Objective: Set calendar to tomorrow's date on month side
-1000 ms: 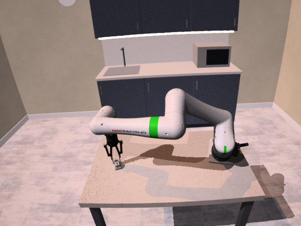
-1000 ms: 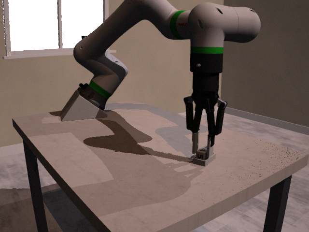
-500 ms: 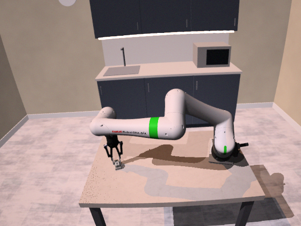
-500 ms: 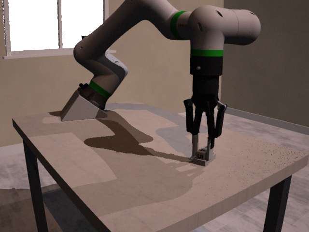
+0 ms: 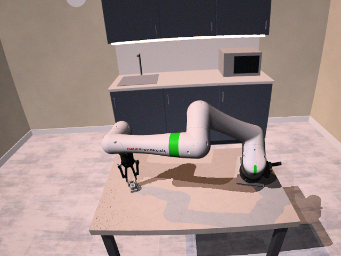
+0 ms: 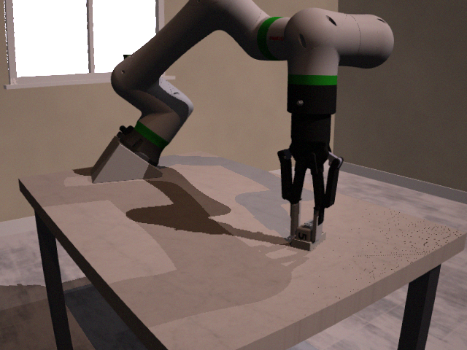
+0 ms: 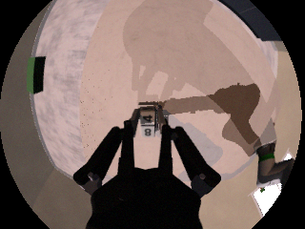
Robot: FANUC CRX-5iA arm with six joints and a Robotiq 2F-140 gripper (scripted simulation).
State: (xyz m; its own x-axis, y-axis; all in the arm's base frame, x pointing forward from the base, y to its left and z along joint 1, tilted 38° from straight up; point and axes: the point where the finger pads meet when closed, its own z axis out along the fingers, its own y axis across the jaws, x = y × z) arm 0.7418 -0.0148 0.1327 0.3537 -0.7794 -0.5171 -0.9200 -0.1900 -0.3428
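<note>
The wooden calendar tray is 10 mm behind my hand, 20 mm to the left of it and 40 mm below it.
</note>
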